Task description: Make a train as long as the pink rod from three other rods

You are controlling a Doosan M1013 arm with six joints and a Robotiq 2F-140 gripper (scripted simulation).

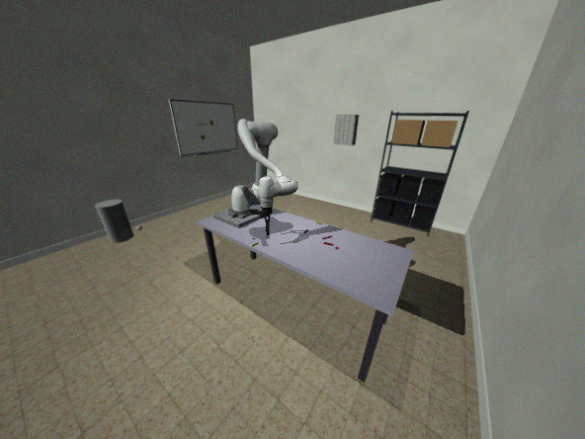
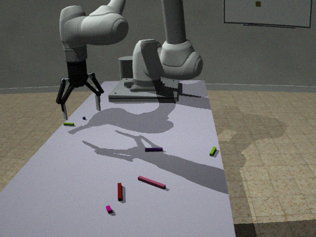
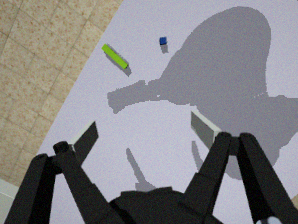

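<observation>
Right now the blue rod is 120 mm behind my hand, 80 mm below it and 30 mm to the right of it. From my hand the other things lie so: red rod (420 mm ahead, 190 mm to the left, 80 mm below); purple rod (290 mm to the left, 190 mm ahead, 80 mm below); pink rod (380 mm ahead, 280 mm to the left, 80 mm below).
</observation>
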